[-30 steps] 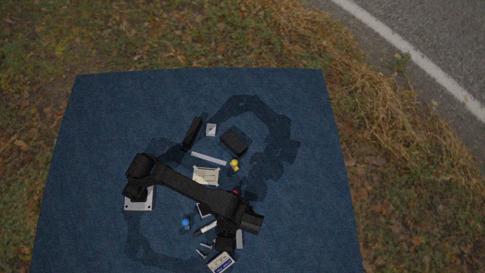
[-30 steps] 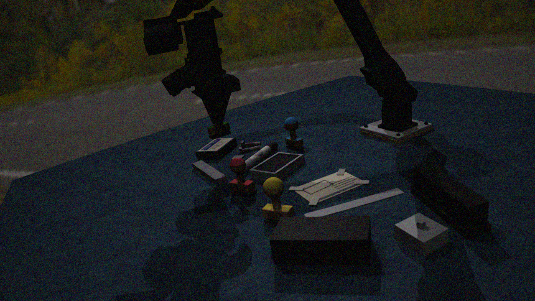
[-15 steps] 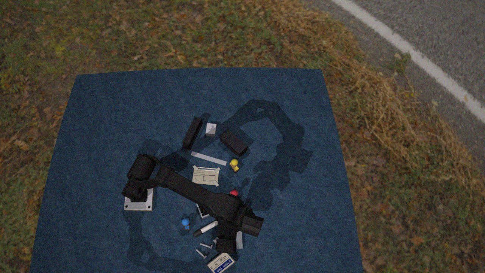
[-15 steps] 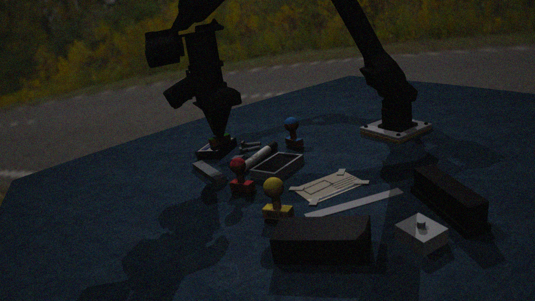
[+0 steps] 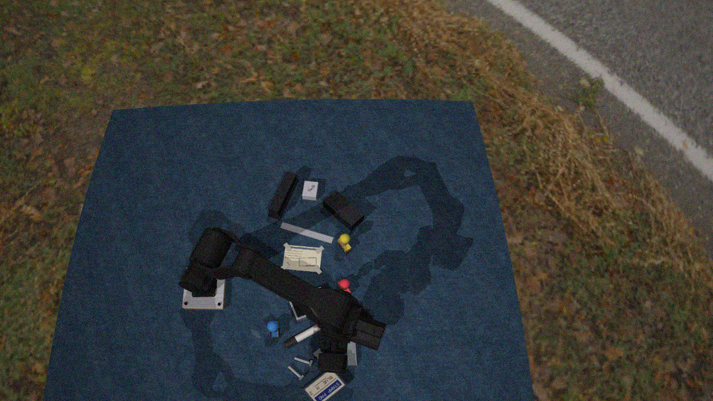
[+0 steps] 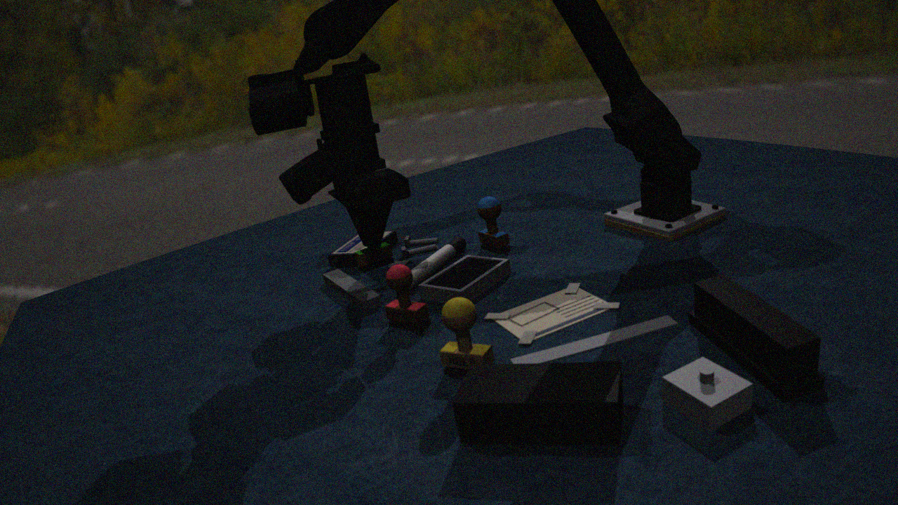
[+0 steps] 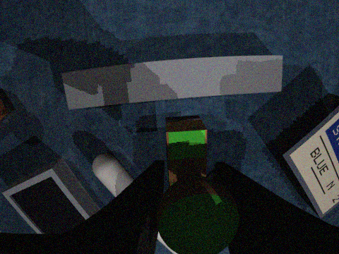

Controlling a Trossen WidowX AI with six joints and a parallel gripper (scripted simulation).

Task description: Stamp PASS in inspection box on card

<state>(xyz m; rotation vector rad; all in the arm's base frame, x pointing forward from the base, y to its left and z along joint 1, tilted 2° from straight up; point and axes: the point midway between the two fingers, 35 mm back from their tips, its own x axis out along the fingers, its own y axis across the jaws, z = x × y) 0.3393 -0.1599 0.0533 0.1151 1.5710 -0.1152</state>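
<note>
My gripper tip is now right at the green-knobbed stamp. Also, from my gripper tip: white marker (8 cm behind, 2 cm to the left, 3 cm below); then grey bar (4 cm ahead, 4 cm below); then stamp-pad box (3 cm behind, 12 cm to the right, 3 cm below).
</note>
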